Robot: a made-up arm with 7 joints. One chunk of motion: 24 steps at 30 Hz.
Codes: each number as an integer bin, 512 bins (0 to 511) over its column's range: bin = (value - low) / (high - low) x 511, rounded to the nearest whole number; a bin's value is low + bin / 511 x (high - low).
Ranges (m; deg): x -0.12..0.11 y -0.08..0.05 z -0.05..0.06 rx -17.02..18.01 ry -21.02..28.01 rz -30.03..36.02
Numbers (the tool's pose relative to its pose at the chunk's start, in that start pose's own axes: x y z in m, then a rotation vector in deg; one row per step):
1: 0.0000 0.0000 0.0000 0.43 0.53 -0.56
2: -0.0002 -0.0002 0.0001 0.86 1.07 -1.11
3: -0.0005 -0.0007 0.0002 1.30 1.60 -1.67
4: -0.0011 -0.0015 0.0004 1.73 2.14 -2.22
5: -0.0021 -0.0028 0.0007 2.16 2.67 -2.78
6: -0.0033 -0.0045 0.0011 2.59 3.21 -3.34
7: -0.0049 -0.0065 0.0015 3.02 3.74 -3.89
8: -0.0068 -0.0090 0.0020 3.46 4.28 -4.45
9: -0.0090 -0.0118 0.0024 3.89 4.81 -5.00
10: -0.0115 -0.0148 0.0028 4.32 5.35 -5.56
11: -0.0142 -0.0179 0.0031 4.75 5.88 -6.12
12: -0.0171 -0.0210 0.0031 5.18 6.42 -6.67
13: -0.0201 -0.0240 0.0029 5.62 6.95 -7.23
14: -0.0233 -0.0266 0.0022 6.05 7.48 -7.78
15: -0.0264 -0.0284 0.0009 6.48 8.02 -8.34
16: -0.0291 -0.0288 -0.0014 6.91 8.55 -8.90
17: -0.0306 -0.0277 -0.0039 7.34 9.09 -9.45
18: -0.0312 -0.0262 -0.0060 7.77 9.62 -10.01
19: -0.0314 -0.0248 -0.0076 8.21 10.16 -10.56
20: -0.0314 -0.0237 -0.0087 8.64 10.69 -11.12
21: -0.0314 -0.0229 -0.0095 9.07 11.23 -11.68
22: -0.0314 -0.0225 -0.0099 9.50 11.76 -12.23
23: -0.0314 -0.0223 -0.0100 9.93 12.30 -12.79
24: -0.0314 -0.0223 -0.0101 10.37 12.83 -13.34
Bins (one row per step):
1: 267 314 232 255 225 228
2: 266 314 233 261 230 224
3: 265 312 233 267 236 219
4: 264 309 234 274 241 215
5: 262 303 236 280 247 211
6: 259 297 237 286 253 206
7: 256 289 239 292 258 202
8: 252 279 242 299 264 198
9: 247 268 243 305 269 194
10: 241 256 245 311 275 189
11: 235 244 247 318 280 185
12: 229 232 247 324 286 181
13: 222 220 246 330 292 176
14: 215 210 242 337 297 172
15: 208 203 236 343 303 168
16: 202 201 226 349 308 163
17: 199 206 214 355 314 159
18: 197 211 204 362 319 155
19: 197 217 197 368 325 151
20: 197 221 192 374 330 146
21: 197 224 188 381 336 142
22: 197 226 186 387 342 138
23: 197 227 186 393 347 133
24: 197 227 185 400 353 129

